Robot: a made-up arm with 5 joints.
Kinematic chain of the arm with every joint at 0, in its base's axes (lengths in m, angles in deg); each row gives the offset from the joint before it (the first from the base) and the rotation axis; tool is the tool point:
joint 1: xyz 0 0 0.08 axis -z
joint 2: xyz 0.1 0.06 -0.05 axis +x
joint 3: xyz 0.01 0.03 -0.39 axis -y
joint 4: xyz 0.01 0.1 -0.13 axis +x
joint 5: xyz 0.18 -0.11 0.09 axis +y
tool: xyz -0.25 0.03 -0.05
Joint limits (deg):
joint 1: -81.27..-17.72
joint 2: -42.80..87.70
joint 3: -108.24..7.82
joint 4: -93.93..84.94
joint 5: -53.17..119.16
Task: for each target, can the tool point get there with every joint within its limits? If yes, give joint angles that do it. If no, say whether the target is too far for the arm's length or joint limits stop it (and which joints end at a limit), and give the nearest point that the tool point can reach.
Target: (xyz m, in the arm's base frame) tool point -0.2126 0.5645 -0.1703
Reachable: yes | joints -51.78 38.35 -78.37 -31.90 78.17
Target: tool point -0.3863 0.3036 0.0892
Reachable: yes | joints -70.79 56.59 -31.95 -49.24 52.16
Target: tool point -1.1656 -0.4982 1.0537
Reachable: no: too far | nearest point -0.6985 0.0635 0.4720 | short by 0.934 m
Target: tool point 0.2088 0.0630 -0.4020
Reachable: yes | joints -41.11 -5.92 -87.43 32.80 70.40
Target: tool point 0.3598 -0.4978 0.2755
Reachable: no: joint limits stop it (at a limit: joint 1, joint 2, joint 3) | nearest point 0.3635 -0.2563 -0.1167 | short by 0.461 m
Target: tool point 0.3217 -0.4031 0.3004
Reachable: no: joint limits stop it (at a limit: joint 1, joint 2, joint 3) | nearest point 0.3463 -0.2191 -0.0973 | short by 0.439 m
